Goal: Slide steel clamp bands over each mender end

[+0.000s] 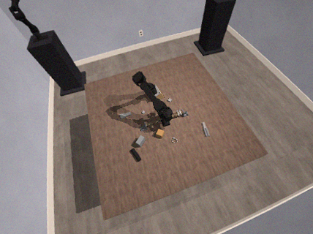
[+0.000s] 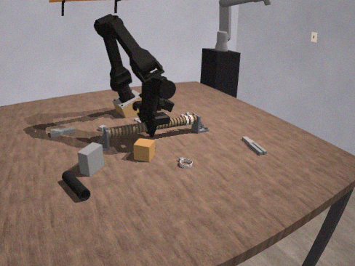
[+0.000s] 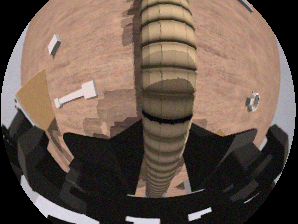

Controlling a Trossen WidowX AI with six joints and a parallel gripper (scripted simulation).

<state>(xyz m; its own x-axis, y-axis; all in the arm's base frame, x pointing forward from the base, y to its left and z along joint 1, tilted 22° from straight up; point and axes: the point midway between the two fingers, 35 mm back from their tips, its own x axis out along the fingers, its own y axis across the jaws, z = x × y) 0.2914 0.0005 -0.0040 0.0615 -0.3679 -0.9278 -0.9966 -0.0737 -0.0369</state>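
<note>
The orange cube is 11 cm ahead of my hand, 6 cm to the right of it and 3 cm below it. Also, from my hand: grey cube 23 cm to the right, 13 cm ahead, 2 cm below; then black cylinder 29 cm to the right, 22 cm ahead, 3 cm below.
</note>
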